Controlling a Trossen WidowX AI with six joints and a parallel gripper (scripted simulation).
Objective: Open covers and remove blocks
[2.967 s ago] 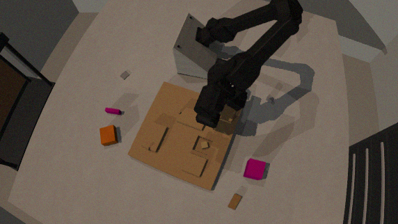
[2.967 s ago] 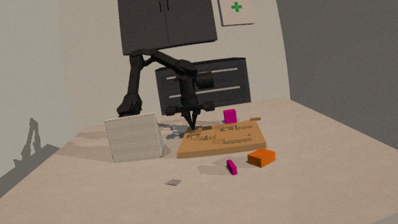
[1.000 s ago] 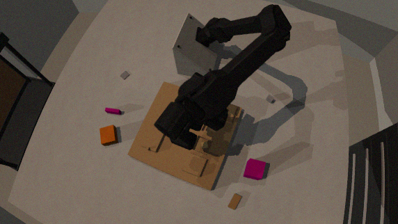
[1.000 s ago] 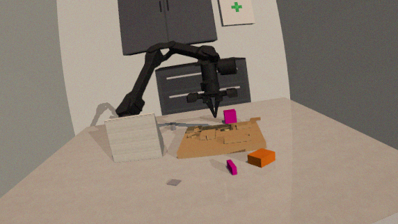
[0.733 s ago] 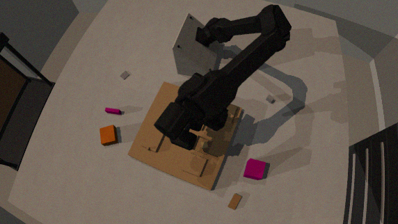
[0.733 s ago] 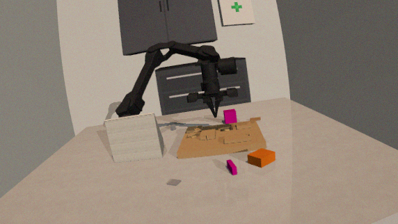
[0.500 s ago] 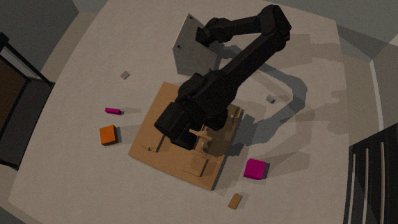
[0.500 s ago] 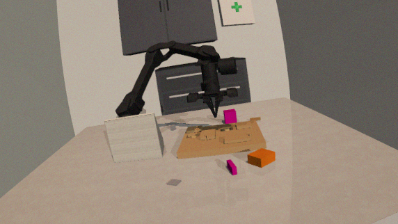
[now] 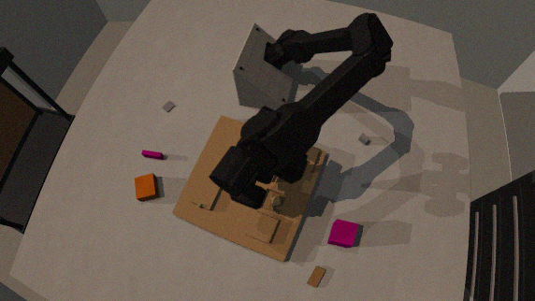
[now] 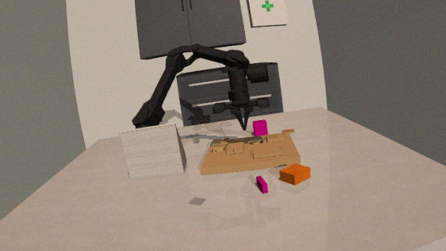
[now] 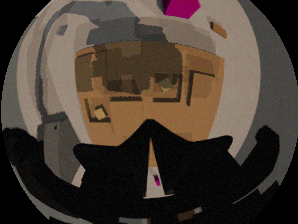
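My gripper tip is 6 cm above the tan puzzle board, 3 cm to the left of it and 1 cm short of it. Also, from my gripper tip: grey block (25 cm to the left, 15 cm behind, 7 cm below); then magenta cube (20 cm to the left, 11 cm ahead, 5 cm below); then brown tile (21 cm ahead, 15 cm to the left, 7 cm below).
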